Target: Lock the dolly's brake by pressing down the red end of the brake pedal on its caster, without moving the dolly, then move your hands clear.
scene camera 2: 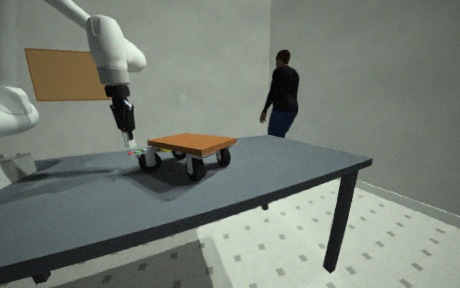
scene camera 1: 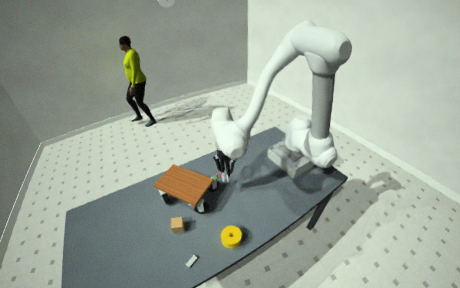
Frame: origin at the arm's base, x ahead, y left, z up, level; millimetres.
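Seen in the pictures: gripper, fingertip midpoint: (scene camera 2: 131,146) (scene camera 1: 226,180); arm's base, link origin: (scene camera 1: 294,150).
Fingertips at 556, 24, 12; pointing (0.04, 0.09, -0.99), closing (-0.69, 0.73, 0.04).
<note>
Offsets run from my fingertips to a thing's top centre, as dx, dy, dz. "*": to the spot under its first point. Level surfaces: height alone.
The dolly (scene camera 1: 184,184) (scene camera 2: 192,143) has a wooden deck and stands on its casters on the grey table @[dz -100] (scene camera 1: 110,235) (scene camera 2: 240,185). The brake pedal sticks out from the caster @[+79, -46, +3] (scene camera 2: 150,161) nearest the robot's base. Its red end @[* +16, -66, -11] (scene camera 1: 219,175) (scene camera 2: 131,153) is outermost, with a green part @[* +42, -53, -13] (scene camera 1: 216,178) (scene camera 2: 139,152) closer to the wheel. My gripper (scene camera 1: 225,177) (scene camera 2: 130,140) points down, shut and empty. Its fingertips are close beside the red end in scene camera 1 and just above it in scene camera 2. I cannot tell whether they touch it.
A small wooden block @[+351, +116, -40] (scene camera 1: 177,225), a yellow disc @[+121, +302, -44] (scene camera 1: 231,243) and a small white piece @[+349, +324, -87] (scene camera 1: 191,261) lie on the table in front of the dolly. A person in yellow (scene camera 1: 134,67) and a person in black (scene camera 2: 285,90) are beyond the table.
</note>
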